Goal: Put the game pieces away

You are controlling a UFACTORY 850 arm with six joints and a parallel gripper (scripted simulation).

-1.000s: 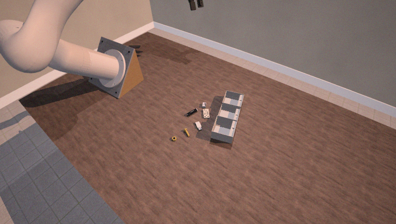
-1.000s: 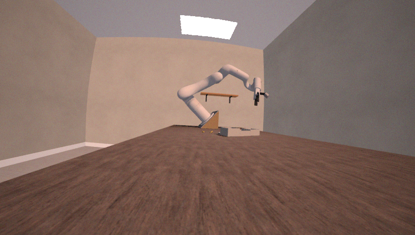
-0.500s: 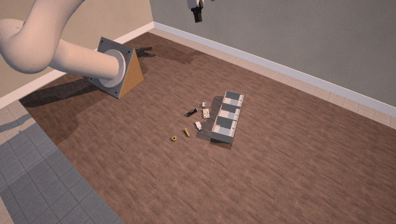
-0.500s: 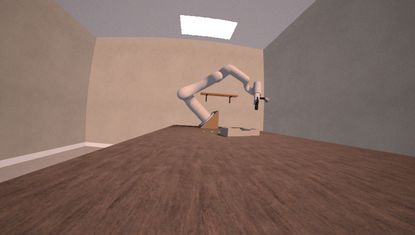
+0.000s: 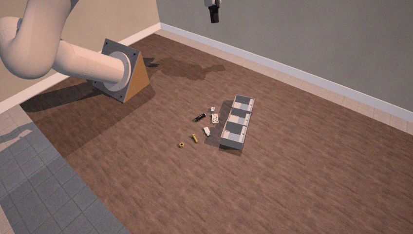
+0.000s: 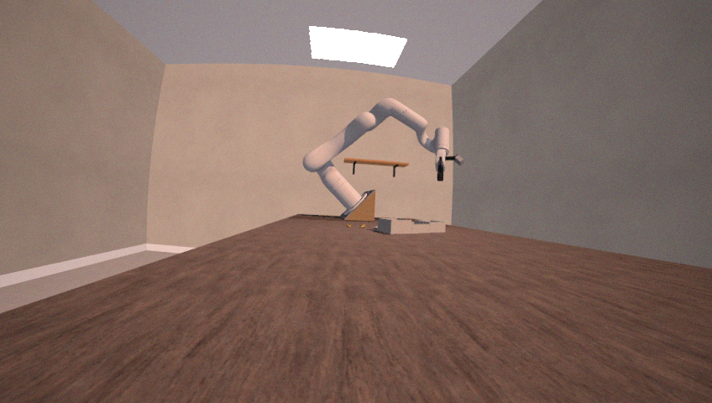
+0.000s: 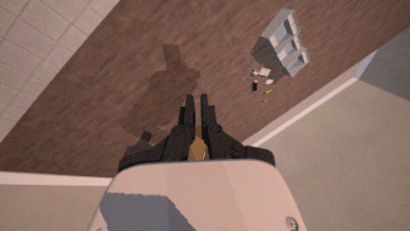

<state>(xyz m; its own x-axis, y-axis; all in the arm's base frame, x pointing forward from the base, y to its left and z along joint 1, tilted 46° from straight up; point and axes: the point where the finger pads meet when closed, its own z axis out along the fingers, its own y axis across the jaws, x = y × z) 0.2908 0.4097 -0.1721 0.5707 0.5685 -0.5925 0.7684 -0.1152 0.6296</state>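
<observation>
Now: hand 31 cm short of the bin, 29 cm to the left of it and 24 cm above it. From my hand the other things lie so: domino (33 cm to the right, 26 cm below, 22 cm ahead); then white usb stick (41 cm to the right, 26 cm below, 23 cm ahead); then black marker-like stick (36 cm to the right, 26 cm below, 17 cm ahead).
</observation>
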